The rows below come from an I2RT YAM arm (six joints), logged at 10 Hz.
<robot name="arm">
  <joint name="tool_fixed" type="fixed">
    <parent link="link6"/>
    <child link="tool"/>
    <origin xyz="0 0 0" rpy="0 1.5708 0"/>
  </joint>
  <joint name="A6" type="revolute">
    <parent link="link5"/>
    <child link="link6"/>
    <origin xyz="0.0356 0 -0.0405"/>
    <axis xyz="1 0 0"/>
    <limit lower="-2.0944" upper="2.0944"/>
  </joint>
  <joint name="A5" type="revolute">
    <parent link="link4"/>
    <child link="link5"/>
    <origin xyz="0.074 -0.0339 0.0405"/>
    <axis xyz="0 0 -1"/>
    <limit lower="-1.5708" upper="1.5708"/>
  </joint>
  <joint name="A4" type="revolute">
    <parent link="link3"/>
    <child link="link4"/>
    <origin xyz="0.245 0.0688 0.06"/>
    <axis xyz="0 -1 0"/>
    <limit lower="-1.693" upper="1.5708"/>
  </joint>
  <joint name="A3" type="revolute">
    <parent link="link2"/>
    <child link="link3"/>
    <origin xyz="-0.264 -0.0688 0"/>
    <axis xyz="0 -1 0"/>
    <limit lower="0" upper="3.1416"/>
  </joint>
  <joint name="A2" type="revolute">
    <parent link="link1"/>
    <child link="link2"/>
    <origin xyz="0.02 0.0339 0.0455"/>
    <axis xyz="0 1 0"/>
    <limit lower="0" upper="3.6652"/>
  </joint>
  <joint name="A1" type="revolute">
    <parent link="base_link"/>
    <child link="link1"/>
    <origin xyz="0 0 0.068"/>
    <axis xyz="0 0 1"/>
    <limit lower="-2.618" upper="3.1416"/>
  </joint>
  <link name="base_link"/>
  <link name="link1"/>
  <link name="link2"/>
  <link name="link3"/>
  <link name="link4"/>
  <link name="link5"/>
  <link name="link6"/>
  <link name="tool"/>
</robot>
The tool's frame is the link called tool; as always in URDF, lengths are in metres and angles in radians.
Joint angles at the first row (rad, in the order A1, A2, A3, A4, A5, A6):
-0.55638, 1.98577, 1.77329, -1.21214, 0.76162, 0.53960
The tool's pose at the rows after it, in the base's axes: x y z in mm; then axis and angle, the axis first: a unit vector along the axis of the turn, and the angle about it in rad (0 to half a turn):
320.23 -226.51 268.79 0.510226 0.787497 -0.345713 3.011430
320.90 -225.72 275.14 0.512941 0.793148 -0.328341 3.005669
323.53 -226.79 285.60 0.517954 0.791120 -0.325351 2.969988
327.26 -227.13 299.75 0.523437 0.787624 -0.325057 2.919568
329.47 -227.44 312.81 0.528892 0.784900 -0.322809 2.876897
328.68 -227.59 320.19 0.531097 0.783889 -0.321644 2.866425
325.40 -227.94 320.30 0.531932 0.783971 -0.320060 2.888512
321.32 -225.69 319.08 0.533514 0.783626 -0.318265 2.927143
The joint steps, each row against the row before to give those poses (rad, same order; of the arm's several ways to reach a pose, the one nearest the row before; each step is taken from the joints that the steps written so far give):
-0.00039, -0.00572, 0.01870, -0.02556, -0.05646, -0.00001
0.00001, 0.00001, 0.02824, -0.02328, -0.03701, -0.00037
0.00076, 0.00000, 0.03968, -0.00230, -0.00648, -0.00038
0.00420, 0.00000, 0.05225, -0.00037, -0.00038, 0.00000
0.00192, 0.00000, 0.04846, -0.00422, -0.00458, 0.00001
-0.00155, 0.00000, 0.02897, -0.01749, -0.00267, -0.00002
-0.00533, -0.00003, 0.00342, -0.02674, -0.00343, 0.00459
-0.00076, 0.00004, 0.00005, -0.04693, -0.00191, 0.01869

